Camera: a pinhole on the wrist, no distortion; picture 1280 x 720 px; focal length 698.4 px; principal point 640.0 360.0 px. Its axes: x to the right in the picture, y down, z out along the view. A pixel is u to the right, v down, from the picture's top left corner.
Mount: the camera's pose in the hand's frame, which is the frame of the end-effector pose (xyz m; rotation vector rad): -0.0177 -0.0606 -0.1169 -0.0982 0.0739 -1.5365
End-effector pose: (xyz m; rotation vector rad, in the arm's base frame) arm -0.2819 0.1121 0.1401 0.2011 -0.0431 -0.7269
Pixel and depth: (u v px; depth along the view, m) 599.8 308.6 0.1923
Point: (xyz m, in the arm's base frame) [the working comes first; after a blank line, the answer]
In the camera's frame: -0.0111 -0.0142 0.1923

-0.3290 0.0728 0.2053
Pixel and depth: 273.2 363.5 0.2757
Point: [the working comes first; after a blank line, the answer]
In the camera's frame: -0.1448 0.0014 0.2757

-0.2337 0.1449 0.3092
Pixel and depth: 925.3 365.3 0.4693
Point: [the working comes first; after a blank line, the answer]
In the camera's frame: 0.1917 0.0036 0.4693

-0.4475 -0.1536 0.4352
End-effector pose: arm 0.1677 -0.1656 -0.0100 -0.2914 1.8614 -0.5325
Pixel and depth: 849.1 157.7 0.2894
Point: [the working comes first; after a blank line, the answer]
In the camera's frame: 0.0866 -0.0838 0.2894

0.3520 -0.3012 0.0664
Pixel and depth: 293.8 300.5 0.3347
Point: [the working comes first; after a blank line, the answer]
In the camera's frame: -0.1659 -0.0285 0.3347

0.3819 -0.1107 -0.1118
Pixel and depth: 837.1 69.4 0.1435
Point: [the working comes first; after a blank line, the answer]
In the camera's frame: 0.0405 -0.0597 0.1435

0.2135 -0.2332 0.0800
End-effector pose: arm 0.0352 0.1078 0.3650 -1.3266 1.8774 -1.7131
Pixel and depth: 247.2 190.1 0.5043
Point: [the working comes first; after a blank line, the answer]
In the camera's frame: -0.2836 -0.1227 0.5043

0.2713 -0.1018 0.0242
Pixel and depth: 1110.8 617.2 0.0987
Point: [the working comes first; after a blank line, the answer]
In the camera's frame: 0.0665 0.0363 0.0987

0.0561 0.1131 0.4932
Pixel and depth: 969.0 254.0 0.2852
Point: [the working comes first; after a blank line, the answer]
In the camera's frame: 0.1344 -0.0433 0.2852

0.2562 0.0386 0.4815
